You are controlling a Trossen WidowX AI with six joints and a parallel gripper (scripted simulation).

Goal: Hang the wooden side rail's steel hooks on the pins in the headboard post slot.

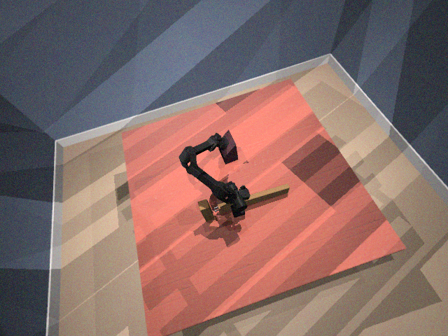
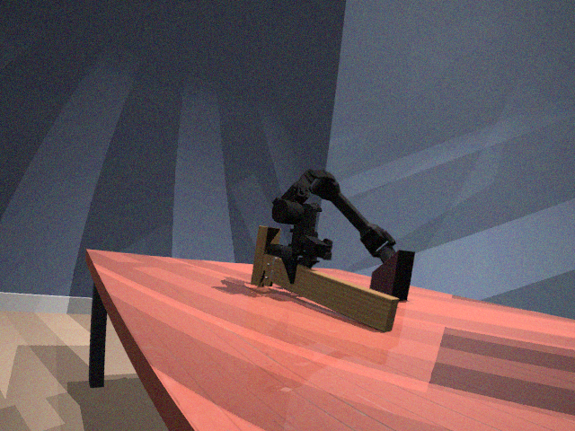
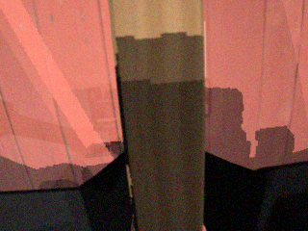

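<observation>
Right now the headboard post is 160 mm to the right of my gripper tip, 40 mm above it and 20 mm behind it.
</observation>
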